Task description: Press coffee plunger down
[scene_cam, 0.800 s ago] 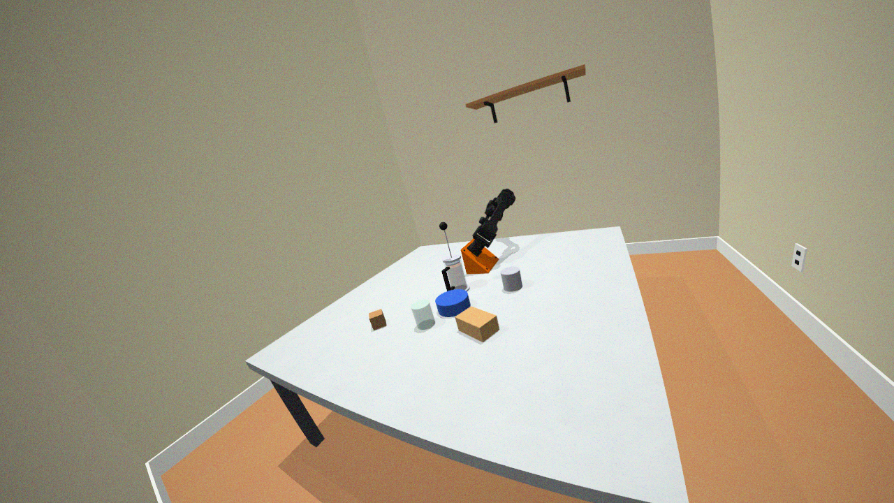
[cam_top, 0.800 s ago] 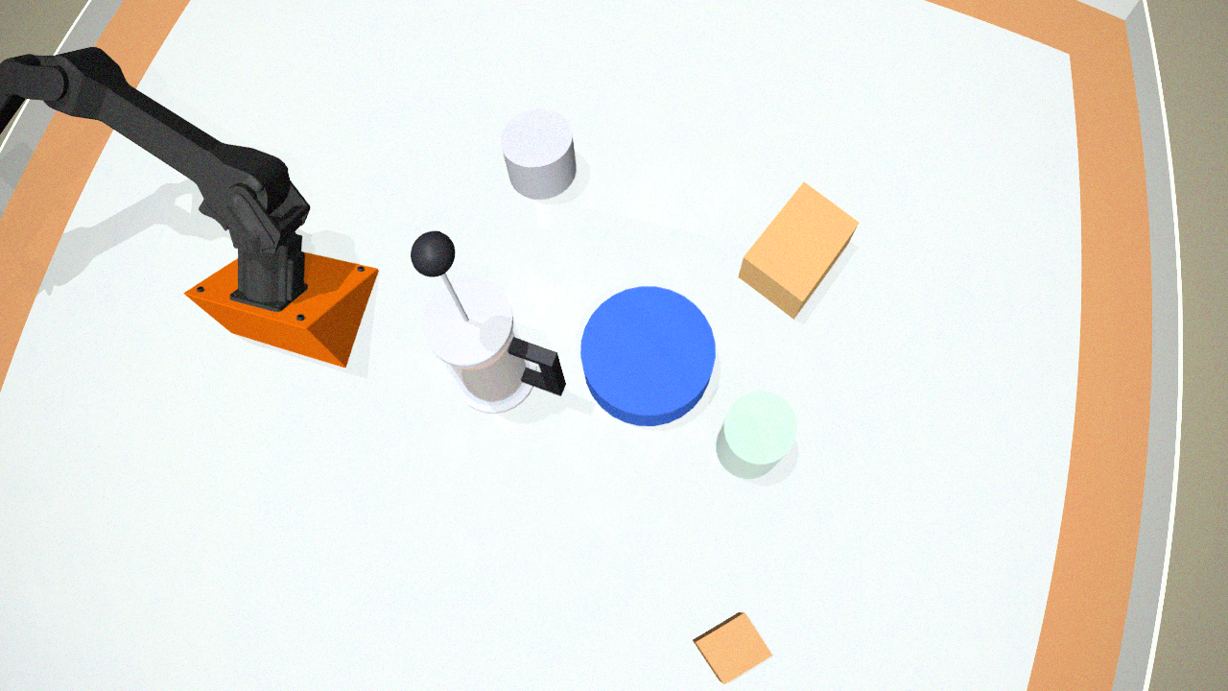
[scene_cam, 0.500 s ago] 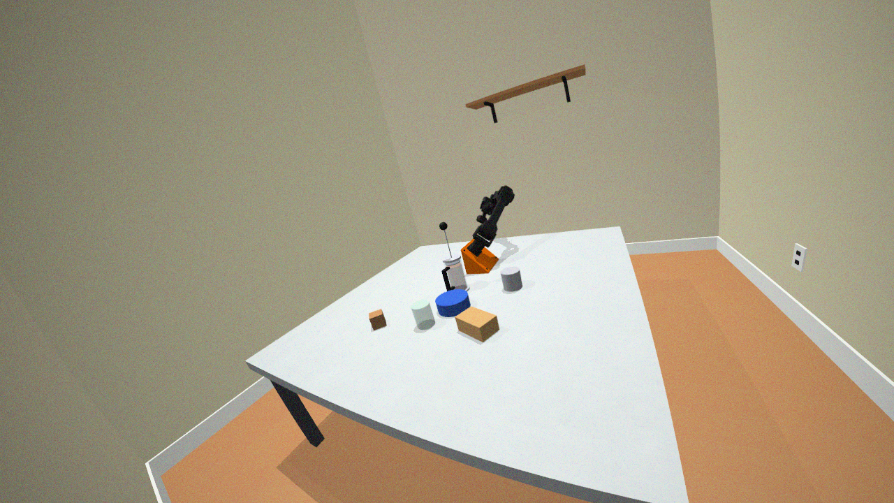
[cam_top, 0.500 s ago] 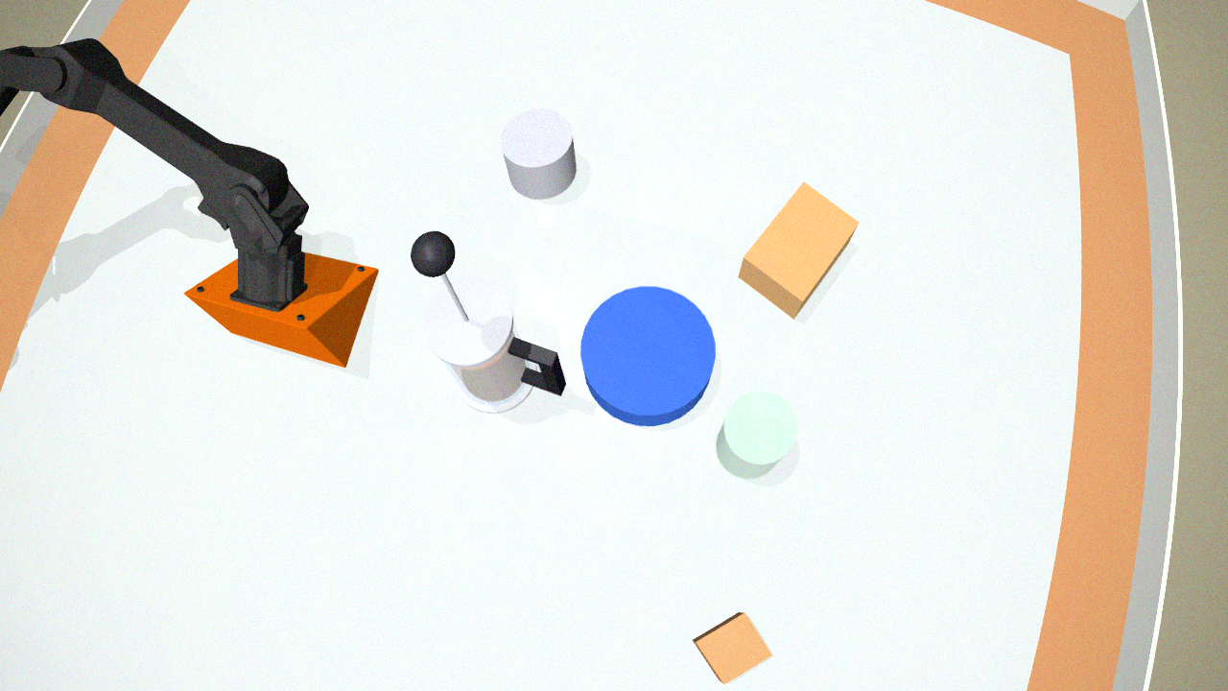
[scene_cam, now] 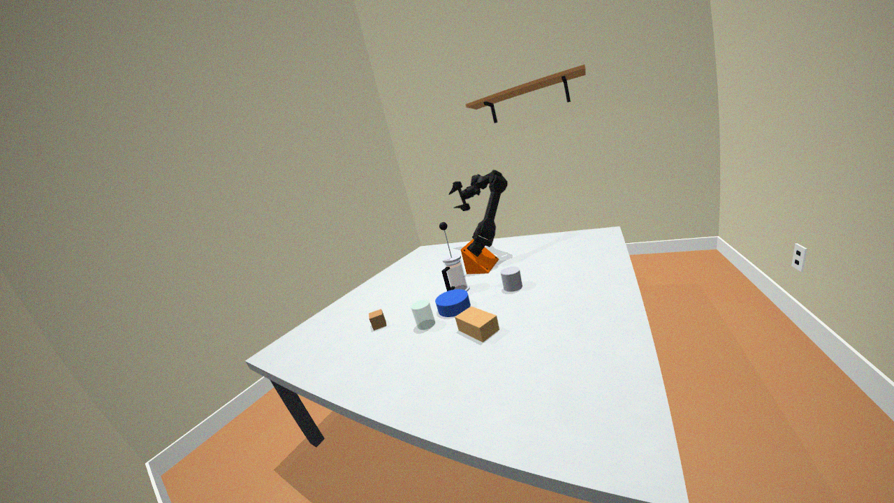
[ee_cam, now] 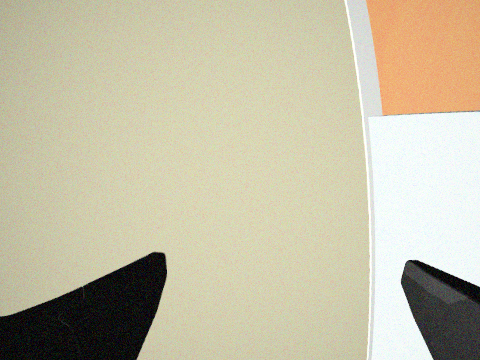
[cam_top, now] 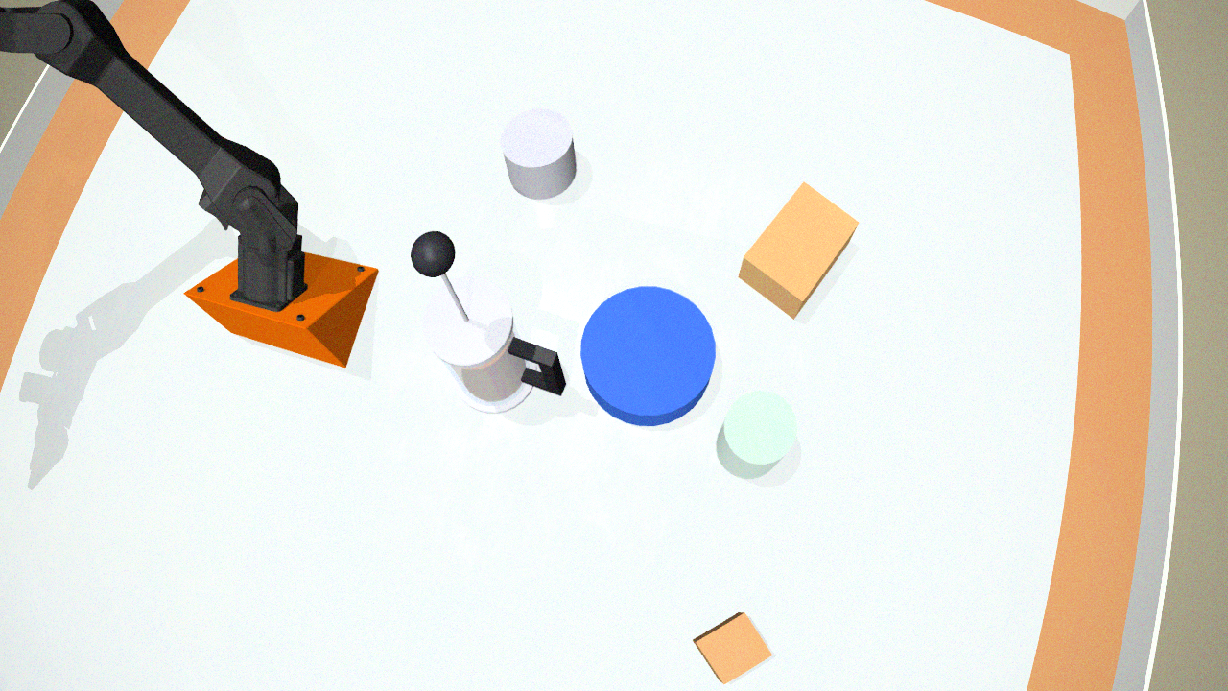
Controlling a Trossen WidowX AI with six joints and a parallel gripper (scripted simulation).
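Now: gripper tip 660 mm short of the coffee press, 270 mm to the right of it and 150 mm above it. The rest, counted from my gripper tip: blue disc: 790 mm ahead, 320 mm to the left, 260 mm below; then grey cylinder: 640 mm ahead, 500 mm to the left, 250 mm below; then pale green cylinder: 900 mm ahead, 260 mm to the left, 250 mm below.
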